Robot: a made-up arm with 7 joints.
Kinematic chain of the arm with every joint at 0, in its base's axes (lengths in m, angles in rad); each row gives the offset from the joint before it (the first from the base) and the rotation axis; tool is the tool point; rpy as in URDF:
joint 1: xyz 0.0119 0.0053 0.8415 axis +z
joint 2: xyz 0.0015 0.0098 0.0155 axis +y
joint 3: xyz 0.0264 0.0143 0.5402 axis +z
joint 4: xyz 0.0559 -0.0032 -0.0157 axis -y
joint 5: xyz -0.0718 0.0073 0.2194 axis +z
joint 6: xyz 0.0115 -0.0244 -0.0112 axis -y
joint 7: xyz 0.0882 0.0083 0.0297 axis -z
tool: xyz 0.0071 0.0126 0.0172 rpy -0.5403 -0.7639 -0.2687
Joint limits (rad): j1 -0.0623..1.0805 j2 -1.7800..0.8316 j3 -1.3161..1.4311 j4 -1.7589..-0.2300 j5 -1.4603..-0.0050 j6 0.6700..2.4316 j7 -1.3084..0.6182
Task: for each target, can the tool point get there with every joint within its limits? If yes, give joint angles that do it. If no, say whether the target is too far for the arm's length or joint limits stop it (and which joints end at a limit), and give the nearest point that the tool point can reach.
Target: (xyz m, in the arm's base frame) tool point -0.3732 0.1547 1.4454
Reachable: yes | joints 0.6441 -0.6231 1.1863 -1.5314 -1.0081 1.0672 -1.0315
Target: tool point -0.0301 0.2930 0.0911
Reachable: no: joint limits stop it (at a limit: joint 1, joint 2, joint 3, joint 4, joint 5, joint 6) | nearest point -0.5131 0.3782 0.7132 | short by 0.792 m
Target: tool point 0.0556 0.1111 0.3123
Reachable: no: joint limits stop it (at a limit: joint 1, joint 2, joint 3, joint 4, joint 5, joint 6) | nearest point -0.5110 0.3731 0.7170 | short by 0.744 m
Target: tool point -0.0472 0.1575 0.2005
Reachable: no: joint limits stop it (at a limit: joint 1, joint 2, joint 3, joint 4, joint 5, joint 6) | nearest point -0.5115 0.3755 0.7152 | short by 0.727 m
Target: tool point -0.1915 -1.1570 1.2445
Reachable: no: too far | nearest point -0.1940 -0.7618 1.1246 | short by 0.413 m
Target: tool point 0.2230 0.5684 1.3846
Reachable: yes | joints 0.6809 0.6311 1.1387 -1.1918 -0.9403 1.7698 -0.0138
